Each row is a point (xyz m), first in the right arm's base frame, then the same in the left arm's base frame.
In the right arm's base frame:
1: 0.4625 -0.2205 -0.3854
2: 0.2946 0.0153 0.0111
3: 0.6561 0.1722 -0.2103
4: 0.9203 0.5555 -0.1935
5: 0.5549 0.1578 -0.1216
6: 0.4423 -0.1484 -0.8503
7: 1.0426 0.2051 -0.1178
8: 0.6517 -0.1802 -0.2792
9: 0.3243 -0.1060 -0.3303
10: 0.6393 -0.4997 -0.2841
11: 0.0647 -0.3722 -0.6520
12: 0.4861 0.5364 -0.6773
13: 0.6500 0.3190 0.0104
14: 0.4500 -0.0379 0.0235
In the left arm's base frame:
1: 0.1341 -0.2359 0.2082
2: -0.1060 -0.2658 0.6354
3: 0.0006 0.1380 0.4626
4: -0.0961 0.5826 0.5627
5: -0.0476 0.0403 0.5428
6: 0.0154 -0.1294 -0.2348
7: 0.2497 0.4285 0.5750
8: 0.2454 -0.0874 0.3276
9: -0.0365 -0.2702 0.2786
10: 0.4682 -0.3071 0.2614
11: -0.0562 -0.5856 -0.0981
12: -0.4319 0.3283 0.0671
13: -0.0850 0.1957 0.7068
14: 0.0395 -0.1890 0.6436

